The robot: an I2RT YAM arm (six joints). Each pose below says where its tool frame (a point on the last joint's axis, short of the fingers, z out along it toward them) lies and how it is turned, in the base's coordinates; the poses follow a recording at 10 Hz.
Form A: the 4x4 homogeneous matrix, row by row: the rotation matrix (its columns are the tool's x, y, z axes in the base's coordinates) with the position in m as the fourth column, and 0 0 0 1 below. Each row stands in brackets.
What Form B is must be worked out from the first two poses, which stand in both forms.
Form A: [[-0.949 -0.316 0.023 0.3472], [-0.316 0.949 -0.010 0.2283], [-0.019 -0.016 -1.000 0.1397], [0 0 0 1]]
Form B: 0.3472 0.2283 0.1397; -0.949 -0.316 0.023; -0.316 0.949 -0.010; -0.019 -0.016 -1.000
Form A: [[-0.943 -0.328 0.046 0.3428], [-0.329 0.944 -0.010 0.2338], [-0.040 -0.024 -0.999 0.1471], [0 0 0 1]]
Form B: 0.3428 0.2338 0.1471; -0.943 -0.328 0.046; -0.329 0.944 -0.010; -0.040 -0.024 -0.999
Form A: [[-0.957 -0.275 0.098 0.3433], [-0.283 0.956 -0.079 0.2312], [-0.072 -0.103 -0.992 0.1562], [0 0 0 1]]
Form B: 0.3433 0.2312 0.1562; -0.957 -0.275 0.098; -0.283 0.956 -0.079; -0.072 -0.103 -0.992
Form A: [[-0.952 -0.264 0.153 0.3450], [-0.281 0.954 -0.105 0.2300], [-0.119 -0.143 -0.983 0.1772], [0 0 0 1]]
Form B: 0.3450 0.2300 0.1772; -0.952 -0.264 0.153; -0.281 0.954 -0.105; -0.119 -0.143 -0.983
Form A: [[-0.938 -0.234 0.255 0.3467], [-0.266 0.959 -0.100 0.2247], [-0.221 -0.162 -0.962 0.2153], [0 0 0 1]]
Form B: 0.3467 0.2247 0.2153; -0.938 -0.234 0.255; -0.266 0.959 -0.100; -0.221 -0.162 -0.962
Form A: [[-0.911 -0.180 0.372 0.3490], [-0.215 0.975 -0.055 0.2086], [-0.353 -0.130 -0.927 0.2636], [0 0 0 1]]
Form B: 0.3490 0.2086 0.2636; -0.911 -0.180 0.372; -0.215 0.975 -0.055; -0.353 -0.130 -0.927
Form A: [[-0.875 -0.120 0.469 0.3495], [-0.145 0.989 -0.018 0.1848], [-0.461 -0.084 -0.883 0.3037], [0 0 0 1]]
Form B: 0.3495 0.1848 0.3037; -0.875 -0.120 0.469; -0.145 0.989 -0.018; -0.461 -0.084 -0.883
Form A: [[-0.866 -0.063 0.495 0.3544], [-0.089 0.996 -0.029 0.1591], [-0.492 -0.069 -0.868 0.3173], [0 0 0 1]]
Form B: 0.3544 0.1591 0.3173; -0.866 -0.063 0.495; -0.089 0.996 -0.029; -0.492 -0.069 -0.868
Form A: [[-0.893 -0.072 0.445 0.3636], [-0.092 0.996 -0.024 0.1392], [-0.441 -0.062 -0.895 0.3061], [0 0 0 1]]
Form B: 0.3636 0.1392 0.3061; -0.893 -0.072 0.445; -0.092 0.996 -0.024; -0.441 -0.062 -0.895
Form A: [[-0.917 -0.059 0.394 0.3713], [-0.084 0.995 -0.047 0.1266], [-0.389 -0.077 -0.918 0.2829], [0 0 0 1]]
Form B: 0.3713 0.1266 0.2829; -0.917 -0.059 0.394; -0.084 0.995 -0.047; -0.389 -0.077 -0.918
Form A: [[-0.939 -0.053 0.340 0.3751], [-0.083 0.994 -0.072 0.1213], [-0.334 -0.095 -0.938 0.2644], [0 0 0 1]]
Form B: 0.3751 0.1213 0.2644; -0.939 -0.053 0.340; -0.083 0.994 -0.072; -0.334 -0.095 -0.938
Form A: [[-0.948 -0.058 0.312 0.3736], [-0.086 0.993 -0.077 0.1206], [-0.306 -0.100 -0.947 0.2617], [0 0 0 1]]
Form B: 0.3736 0.1206 0.2617; -0.948 -0.058 0.312; -0.086 0.993 -0.077; -0.306 -0.100 -0.947
